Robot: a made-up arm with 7 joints.
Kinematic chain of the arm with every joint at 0, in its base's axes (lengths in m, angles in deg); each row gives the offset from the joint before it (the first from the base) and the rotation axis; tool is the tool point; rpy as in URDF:
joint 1: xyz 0 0 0.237 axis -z
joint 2: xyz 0 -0.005 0.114 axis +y
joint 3: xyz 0 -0.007 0.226 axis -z
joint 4: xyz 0 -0.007 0.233 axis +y
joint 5: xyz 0 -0.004 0.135 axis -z
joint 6: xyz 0 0 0.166 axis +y
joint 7: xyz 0 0 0.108 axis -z
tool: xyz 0 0 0 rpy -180 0 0
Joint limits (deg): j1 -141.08..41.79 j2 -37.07..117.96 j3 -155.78..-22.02 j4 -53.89..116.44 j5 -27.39..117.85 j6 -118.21..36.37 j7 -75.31..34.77
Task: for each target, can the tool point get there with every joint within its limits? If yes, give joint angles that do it. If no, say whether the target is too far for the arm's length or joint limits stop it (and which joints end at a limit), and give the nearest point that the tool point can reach.
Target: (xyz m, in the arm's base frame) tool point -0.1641 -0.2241 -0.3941
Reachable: no: joint limits stop it (at a limit: joint 1, joint 2) | nearest point -0.2278 -0.0078 -0.1593 | short by 0.325 m
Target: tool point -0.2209 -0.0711 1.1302
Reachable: yes | joints 19.15 -14.80 -119.10 -7.52 36.48 -60.26 18.94
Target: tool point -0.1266 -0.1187 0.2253
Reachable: no: joint limits stop it (at a limit: joint 1, joint 2, joint 4, joint 6) | nearest point -0.2704 -0.1266 0.1092 | short by 0.185 m
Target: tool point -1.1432 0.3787 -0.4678
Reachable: no: too far | nearest point -0.6375 0.3093 -0.1024 | short by 0.628 m
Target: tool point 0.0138 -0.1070 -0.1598
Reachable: no: joint limits stop it (at a limit: joint 1, joint 2, joint 3, joint 6) | nearest point 0.1148 -0.0314 -0.1143 | short by 0.134 m
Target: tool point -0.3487 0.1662 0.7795
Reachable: yes | joints -70.05 -6.68 -79.37 92.36 3.24 11.23 -47.12
